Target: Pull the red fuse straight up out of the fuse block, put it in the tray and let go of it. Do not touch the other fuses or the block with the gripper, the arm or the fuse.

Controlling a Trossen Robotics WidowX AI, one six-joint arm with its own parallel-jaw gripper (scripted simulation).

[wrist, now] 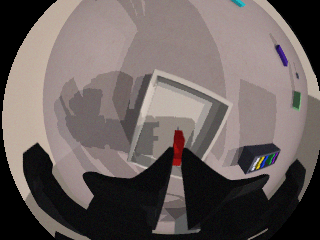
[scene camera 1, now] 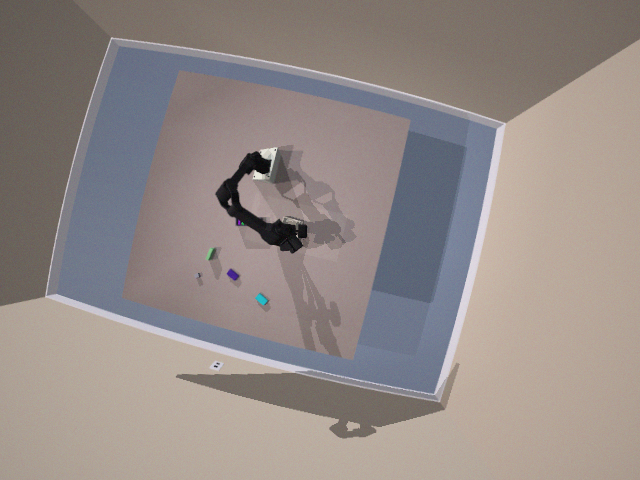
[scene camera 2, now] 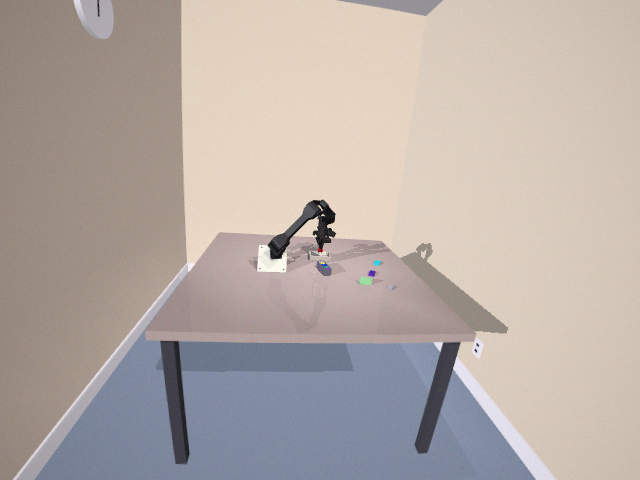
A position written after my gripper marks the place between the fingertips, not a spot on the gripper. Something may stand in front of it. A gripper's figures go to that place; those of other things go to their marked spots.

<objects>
My gripper (wrist: 177,151) is 10 cm from the lens. A tray (wrist: 170,102): 14 cm from the lens.
</objects>
